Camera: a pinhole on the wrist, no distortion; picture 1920 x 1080 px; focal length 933.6 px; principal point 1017.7 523.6 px. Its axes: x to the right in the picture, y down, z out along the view. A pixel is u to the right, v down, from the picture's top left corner.
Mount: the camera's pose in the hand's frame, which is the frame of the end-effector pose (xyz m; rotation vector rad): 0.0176 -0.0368 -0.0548 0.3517 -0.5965 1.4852
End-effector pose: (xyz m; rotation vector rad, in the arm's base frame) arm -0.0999 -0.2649 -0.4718 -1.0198 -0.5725 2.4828
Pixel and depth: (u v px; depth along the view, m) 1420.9 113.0 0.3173
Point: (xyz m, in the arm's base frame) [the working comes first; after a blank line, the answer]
In the camera's frame: 0.1370 -0.1395 0.3173

-0.3626 -0.1830 -0.2775
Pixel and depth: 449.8 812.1 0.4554
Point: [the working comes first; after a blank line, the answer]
In the camera's frame: -0.2770 0.1407 0.4554

0.0268 0.0411 -0.0182
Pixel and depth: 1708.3 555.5 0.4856
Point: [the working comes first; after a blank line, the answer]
In the camera's frame: 0.3592 0.0166 0.4856

-0.4367 -0.4105 -0.0659
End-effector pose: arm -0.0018 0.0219 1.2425 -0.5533 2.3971 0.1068
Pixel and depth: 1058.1 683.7 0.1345
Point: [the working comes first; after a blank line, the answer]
In the camera's frame: 0.0058 0.0231 0.1345

0.0928 -0.0535 1.2240
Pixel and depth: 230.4 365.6 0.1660
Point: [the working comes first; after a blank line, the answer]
In the camera's frame: -0.1400 -0.0281 0.1660

0.0882 -0.2101 1.2422
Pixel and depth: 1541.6 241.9 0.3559
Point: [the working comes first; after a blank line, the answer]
In the camera's frame: 0.1997 -0.1074 0.3559

0.2031 0.0021 0.9268
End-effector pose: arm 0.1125 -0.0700 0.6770 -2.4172 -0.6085 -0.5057
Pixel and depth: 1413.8 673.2 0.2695
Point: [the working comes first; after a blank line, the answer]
In the camera's frame: 0.1143 0.0432 0.2695

0.0537 0.1142 0.5174
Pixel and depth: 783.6 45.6 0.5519
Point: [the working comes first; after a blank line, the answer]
In the camera's frame: -0.1384 -0.2826 0.5519

0.1072 0.5629 0.7310
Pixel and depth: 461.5 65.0 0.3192
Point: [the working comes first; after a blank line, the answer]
In the camera's frame: -0.1902 -0.1568 0.3192

0.0380 0.3190 0.8224
